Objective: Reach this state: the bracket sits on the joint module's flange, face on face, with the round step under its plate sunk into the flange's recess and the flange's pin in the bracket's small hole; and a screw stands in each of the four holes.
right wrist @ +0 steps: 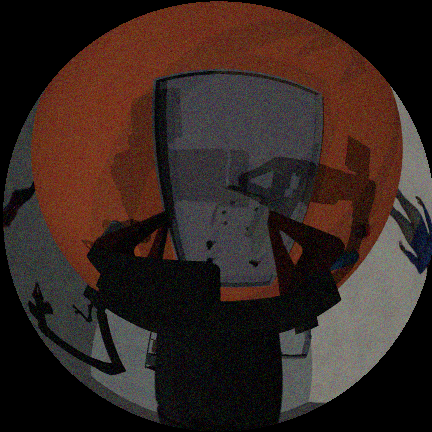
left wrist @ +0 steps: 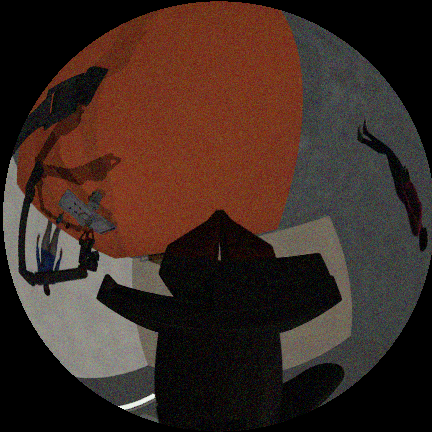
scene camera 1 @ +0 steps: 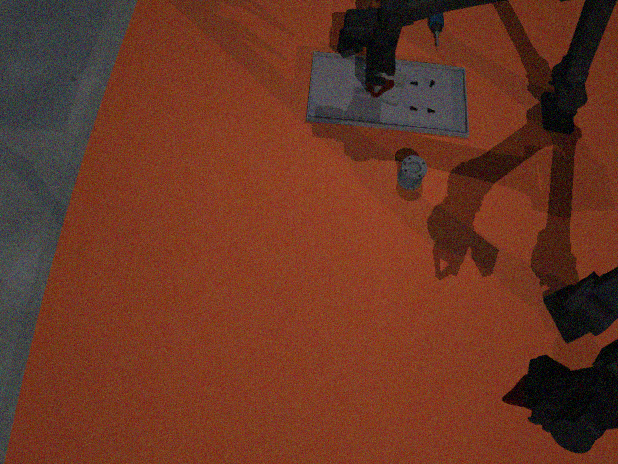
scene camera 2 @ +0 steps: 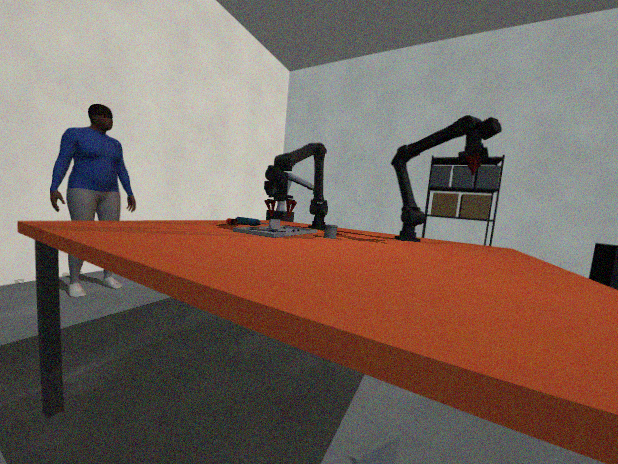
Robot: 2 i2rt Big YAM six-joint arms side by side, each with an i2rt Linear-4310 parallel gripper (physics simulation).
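Places are measured from the left arm's base along level axes (x back, y right, z up), in centimetres.
Pixels of known places: left gripper, fingertip midpoint: [left wrist: 219, 215] [scene camera 1: 504, 400] [scene camera 2: 472, 174]; right gripper, fingertip midpoint: [right wrist: 217, 216] [left wrist: 88, 229] [scene camera 1: 375, 81] [scene camera 2: 279, 216]; left arm's base, link origin: [scene camera 1: 568, 314] [scene camera 2: 407, 240]; right arm's base, link origin: [scene camera 1: 556, 114] [scene camera 2: 318, 228].
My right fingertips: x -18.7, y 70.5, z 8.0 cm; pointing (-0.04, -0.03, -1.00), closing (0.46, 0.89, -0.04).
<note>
Ahead of a thing's pixels: the offset from my right fingertips to its middle. Level surfaces: height alone.
The joint module @(dx -1.2, dy -24.5, dz -4.8 cm) [scene camera 1: 413, 171] [scene camera 2: 330, 231] [right wrist: 114, 227] stands upright on the table beside the tray, its flange facing up with no bracket on it. The bracket @(dx +5.2, dy +0.6, dz -4.8 cm) [scene camera 2: 274, 224] [right wrist: 237, 218] lies in the grey tray @(dx +5.3, dy +0.0, dz -7.2 cm) [scene camera 1: 332, 75] [scene camera 2: 300, 232] [left wrist: 105, 226] [right wrist: 200, 100], its holed plate and raised edge showing in the right wrist view; in scene camera 1 the gripper partly hides it. Several dark screws @(dx +17.7, dy -1.5, dz -7.2 cm) [scene camera 1: 432, 83] [right wrist: 255, 263] stand in the tray. My right gripper [scene camera 1: 381, 89] [scene camera 2: 281, 205] [right wrist: 217, 216] is open above the bracket. My left gripper [scene camera 1: 505, 399] [scene camera 2: 473, 172] [left wrist: 219, 215] is shut and empty, high above the table.
A blue screwdriver @(dx +30.8, dy +19.5, dz -6.0 cm) [scene camera 1: 436, 22] [scene camera 2: 247, 221] [right wrist: 346, 261] lies beyond the tray. A person [scene camera 2: 95, 160] stands past the table @(dz -8.0 cm) [scene camera 2: 350, 280]. A shelf unit [scene camera 2: 466, 189] stands at the back.
</note>
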